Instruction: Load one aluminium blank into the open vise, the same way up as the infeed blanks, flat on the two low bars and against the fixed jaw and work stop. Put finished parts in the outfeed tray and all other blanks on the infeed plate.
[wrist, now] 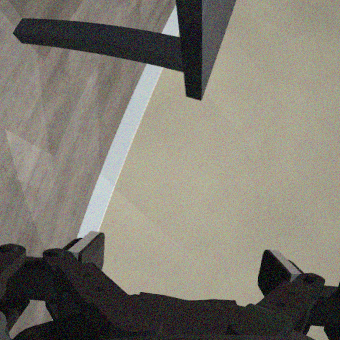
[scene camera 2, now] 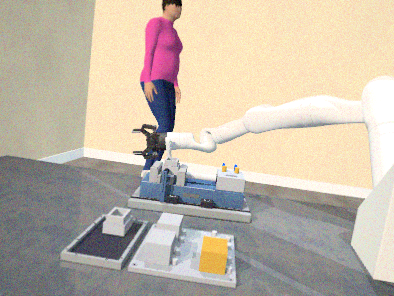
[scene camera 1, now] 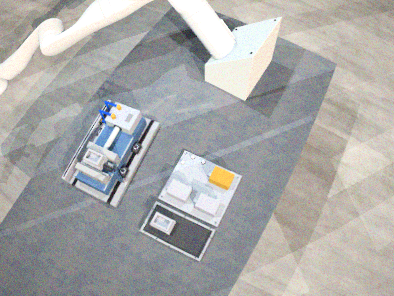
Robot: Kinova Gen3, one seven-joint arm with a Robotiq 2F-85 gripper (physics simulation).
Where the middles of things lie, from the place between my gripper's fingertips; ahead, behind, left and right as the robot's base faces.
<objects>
Now: the outfeed tray (scene camera 2: 93,247) 160 mm behind my hand, 790 mm to the left of it and 60 mm below it. The rest, counted from my hand: brass blank (scene camera 2: 213,258) (350 mm behind, 840 mm to the left, 40 mm below); then infeed plate (scene camera 2: 187,268) (310 mm behind, 790 mm to the left, 60 mm below).
</objects>
